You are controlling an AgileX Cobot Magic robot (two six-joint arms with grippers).
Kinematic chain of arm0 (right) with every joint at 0, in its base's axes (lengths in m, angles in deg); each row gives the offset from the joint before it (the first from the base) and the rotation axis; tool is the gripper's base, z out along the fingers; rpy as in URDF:
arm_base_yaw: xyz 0 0 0.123 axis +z
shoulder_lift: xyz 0 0 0 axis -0.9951 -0.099 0
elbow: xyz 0.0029 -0.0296 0.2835 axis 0.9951 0.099 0
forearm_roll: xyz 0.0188 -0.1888 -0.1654 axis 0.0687 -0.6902 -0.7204
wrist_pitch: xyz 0 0 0 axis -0.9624 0.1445 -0.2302
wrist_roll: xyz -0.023 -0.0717 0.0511 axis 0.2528 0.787 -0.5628
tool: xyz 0 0 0 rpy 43.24 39.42 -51.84
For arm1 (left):
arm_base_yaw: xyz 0 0 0.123 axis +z
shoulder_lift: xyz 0 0 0 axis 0.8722 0.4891 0
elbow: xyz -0.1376 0.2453 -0.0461 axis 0.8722 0.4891 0
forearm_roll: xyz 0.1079 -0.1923 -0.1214 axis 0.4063 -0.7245 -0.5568
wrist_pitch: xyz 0 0 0 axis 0.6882 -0.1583 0.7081
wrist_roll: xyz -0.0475 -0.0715 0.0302 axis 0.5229 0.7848 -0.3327
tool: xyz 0 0 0 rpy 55.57 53.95 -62.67
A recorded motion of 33 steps. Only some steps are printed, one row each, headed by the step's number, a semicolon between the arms.
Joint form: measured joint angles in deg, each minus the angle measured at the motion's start. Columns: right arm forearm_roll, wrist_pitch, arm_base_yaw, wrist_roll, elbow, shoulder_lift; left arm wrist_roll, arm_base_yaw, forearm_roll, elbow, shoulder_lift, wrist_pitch.
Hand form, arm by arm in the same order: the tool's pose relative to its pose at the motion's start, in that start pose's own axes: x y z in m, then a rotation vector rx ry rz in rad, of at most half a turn. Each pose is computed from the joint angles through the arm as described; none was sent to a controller.
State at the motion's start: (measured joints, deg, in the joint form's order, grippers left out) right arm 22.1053 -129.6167 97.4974 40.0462 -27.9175 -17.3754; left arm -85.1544 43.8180 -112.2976 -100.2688 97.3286 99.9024
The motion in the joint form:
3: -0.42 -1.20 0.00 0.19 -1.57 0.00; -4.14 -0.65 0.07 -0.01 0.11 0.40
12: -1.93 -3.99 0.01 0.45 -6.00 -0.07; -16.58 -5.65 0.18 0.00 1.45 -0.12
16: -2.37 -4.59 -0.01 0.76 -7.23 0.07; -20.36 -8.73 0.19 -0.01 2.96 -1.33
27: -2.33 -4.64 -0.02 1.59 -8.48 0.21; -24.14 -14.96 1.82 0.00 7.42 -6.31
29: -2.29 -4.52 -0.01 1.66 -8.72 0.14; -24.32 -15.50 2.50 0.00 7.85 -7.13
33: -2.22 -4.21 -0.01 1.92 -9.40 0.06; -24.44 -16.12 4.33 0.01 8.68 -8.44
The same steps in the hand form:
3: -0.0043 0.0041 -0.0042 -0.0067 -0.0016 -0.0216; -0.0001 -0.0036 0.0011 0.0155 0.0040 0.0804
12: -0.0166 0.0149 -0.0163 -0.0159 -0.0141 -0.0807; -0.0011 -0.0261 0.0116 0.0807 0.0110 0.3507
16: -0.0200 0.0181 -0.0208 -0.0172 -0.0232 -0.1023; 0.0001 -0.0389 0.0205 0.1104 0.0189 0.4465
27: -0.0243 0.0220 -0.0255 -0.0221 -0.0434 -0.1280; 0.0069 -0.0627 0.0440 0.1344 0.0510 0.6005
29: -0.0254 0.0224 -0.0258 -0.0227 -0.0481 -0.1304; 0.0076 -0.0642 0.0462 0.1298 0.0538 0.6210
33: -0.0283 0.0240 -0.0275 -0.0241 -0.0626 -0.1391; 0.0094 -0.0654 0.0503 0.1204 0.0630 0.6608

